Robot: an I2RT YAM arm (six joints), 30 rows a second.
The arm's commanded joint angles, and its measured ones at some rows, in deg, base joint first. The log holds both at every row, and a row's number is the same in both.
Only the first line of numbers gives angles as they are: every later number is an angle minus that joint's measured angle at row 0.
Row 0, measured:
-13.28 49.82 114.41 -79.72 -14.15 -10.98
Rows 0 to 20, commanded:
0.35 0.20 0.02 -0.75 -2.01 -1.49
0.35 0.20 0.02 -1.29 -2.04 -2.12
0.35 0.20 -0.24 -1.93 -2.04 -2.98
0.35 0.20 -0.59 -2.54 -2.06 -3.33
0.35 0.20 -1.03 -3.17 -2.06 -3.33
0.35 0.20 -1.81 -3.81 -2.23 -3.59
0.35 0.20 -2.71 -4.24 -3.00 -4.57
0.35 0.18 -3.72 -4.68 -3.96 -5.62
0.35 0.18 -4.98 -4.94 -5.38 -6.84
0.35 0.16 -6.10 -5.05 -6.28 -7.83
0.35 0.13 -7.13 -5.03 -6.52 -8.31
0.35 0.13 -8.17 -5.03 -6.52 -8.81
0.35 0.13 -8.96 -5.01 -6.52 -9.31
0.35 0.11 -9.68 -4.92 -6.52 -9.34
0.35 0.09 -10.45 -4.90 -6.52 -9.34
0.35 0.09 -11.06 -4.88 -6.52 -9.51
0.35 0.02 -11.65 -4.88 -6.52 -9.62
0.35 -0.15 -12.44 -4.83 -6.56 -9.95
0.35 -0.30 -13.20 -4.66 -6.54 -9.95
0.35 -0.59 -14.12 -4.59 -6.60 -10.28
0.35 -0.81 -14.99 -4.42 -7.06 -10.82
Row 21, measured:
0.00 -0.08 -13.09 -4.61 -3.46 -8.79
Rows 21 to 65, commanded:
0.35 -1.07 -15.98 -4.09 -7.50 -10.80
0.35 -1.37 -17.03 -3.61 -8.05 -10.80
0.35 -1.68 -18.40 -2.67 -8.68 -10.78
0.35 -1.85 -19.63 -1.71 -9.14 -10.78
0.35 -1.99 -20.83 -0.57 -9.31 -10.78
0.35 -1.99 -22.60 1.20 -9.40 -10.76
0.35 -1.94 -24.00 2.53 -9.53 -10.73
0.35 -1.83 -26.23 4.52 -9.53 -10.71
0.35 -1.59 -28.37 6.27 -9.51 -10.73
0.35 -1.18 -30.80 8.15 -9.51 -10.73
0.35 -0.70 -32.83 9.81 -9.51 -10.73
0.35 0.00 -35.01 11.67 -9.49 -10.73
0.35 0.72 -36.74 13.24 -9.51 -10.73
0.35 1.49 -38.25 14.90 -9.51 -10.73
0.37 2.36 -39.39 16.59 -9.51 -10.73
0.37 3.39 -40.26 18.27 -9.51 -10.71
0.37 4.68 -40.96 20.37 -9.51 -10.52
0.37 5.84 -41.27 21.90 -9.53 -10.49
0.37 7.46 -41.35 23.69 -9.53 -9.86
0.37 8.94 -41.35 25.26 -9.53 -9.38
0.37 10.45 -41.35 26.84 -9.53 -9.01
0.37 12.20 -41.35 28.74 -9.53 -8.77
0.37 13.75 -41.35 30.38 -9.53 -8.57
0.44 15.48 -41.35 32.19 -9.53 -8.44
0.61 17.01 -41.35 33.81 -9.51 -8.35
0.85 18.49 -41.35 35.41 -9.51 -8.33
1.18 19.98 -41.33 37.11 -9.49 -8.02
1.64 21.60 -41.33 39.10 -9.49 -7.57
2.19 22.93 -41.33 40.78 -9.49 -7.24
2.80 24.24 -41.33 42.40 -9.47 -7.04
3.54 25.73 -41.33 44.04 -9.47 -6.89
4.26 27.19 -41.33 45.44 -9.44 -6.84
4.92 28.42 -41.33 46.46 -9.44 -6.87
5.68 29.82 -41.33 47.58 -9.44 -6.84
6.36 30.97 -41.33 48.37 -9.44 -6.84
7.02 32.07 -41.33 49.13 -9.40 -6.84
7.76 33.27 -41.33 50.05 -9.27 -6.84
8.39 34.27 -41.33 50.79 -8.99 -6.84
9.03 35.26 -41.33 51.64 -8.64 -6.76
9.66 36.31 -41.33 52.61 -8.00 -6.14
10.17 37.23 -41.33 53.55 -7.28 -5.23
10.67 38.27 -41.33 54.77 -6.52 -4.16
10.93 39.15 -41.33 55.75 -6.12 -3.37
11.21 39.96 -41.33 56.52 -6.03 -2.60
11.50 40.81 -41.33 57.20 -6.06 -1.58
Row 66, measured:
9.47 39.21 -41.59 56.23 -3.96 -5.03
